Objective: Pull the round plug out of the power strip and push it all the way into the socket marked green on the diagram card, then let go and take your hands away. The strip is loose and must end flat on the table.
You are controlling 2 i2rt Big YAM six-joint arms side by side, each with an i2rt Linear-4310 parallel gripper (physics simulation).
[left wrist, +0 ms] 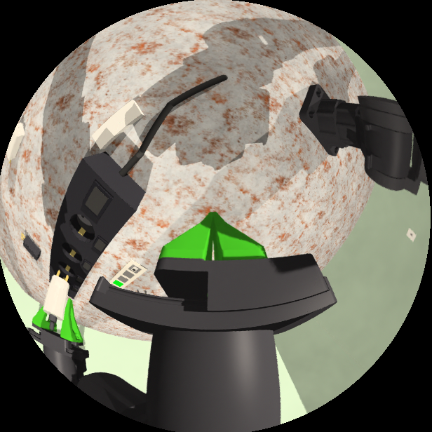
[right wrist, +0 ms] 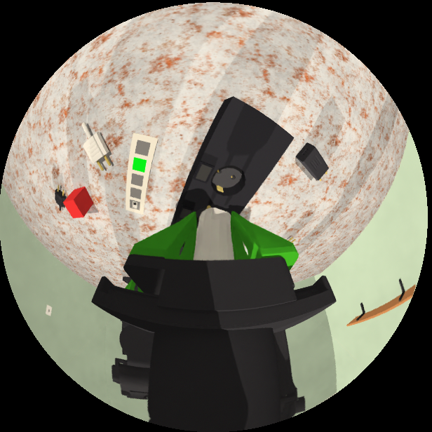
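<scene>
The black power strip lies on the table with its sockets facing up. My right gripper is shut on the round white plug. In the left wrist view the plug's two brass prongs show bare, pointing toward the strip; the plug is out of the sockets. In the right wrist view the plug covers part of the strip, and one round socket shows beyond it. My left gripper is shut and empty, apart from the strip. The diagram card has one green square.
A black cord leaves the strip's end beside a cream block. A cream two-prong plug, a red block and a black adapter lie around the strip. A black arm part stands at the right.
</scene>
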